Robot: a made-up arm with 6 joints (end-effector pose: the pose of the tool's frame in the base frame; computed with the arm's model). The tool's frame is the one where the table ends.
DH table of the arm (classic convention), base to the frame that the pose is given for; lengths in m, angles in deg. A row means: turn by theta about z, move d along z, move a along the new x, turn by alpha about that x. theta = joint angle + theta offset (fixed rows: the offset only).
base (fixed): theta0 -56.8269  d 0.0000  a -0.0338  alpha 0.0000
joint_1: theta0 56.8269  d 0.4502  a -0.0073  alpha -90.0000
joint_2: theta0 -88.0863  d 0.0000  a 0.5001  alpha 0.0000
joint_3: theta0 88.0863  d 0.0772  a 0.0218  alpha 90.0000
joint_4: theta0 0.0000  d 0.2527  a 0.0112  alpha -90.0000
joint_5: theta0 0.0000  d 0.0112  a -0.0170  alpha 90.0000
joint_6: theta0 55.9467  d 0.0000  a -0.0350  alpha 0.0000
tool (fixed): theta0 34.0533  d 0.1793  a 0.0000  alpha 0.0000
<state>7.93 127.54 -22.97 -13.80 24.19 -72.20</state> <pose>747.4 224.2 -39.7 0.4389 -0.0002 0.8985 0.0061</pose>
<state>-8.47 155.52 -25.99 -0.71 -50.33 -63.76</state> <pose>514.6 45.1 -113.7 0.7613 0.1842 0.6102 0.1190</pose>
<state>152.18 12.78 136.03 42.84 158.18 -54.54</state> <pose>-171.0 -84.0 788.1 0.3077 0.3693 -0.1925 0.8555</pose>
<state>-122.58 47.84 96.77 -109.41 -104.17 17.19</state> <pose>-58.6 -464.9 594.1 0.5990 0.4646 0.5270 0.3843</pose>
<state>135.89 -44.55 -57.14 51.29 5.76 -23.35</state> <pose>497.7 -554.4 746.6 0.3691 -0.0933 0.7492 -0.5419</pose>
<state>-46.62 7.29 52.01 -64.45 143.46 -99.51</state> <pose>119.8 -183.1 909.7 0.3335 -0.6027 -0.6725 0.2707</pose>
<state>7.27 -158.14 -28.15 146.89 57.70 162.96</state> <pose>-71.4 164.0 -330.2 0.3088 0.2252 0.8222 0.4218</pose>
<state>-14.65 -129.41 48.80 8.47 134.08 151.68</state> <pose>-467.6 273.4 309.7 0.3352 -0.3963 0.2218 -0.8255</pose>
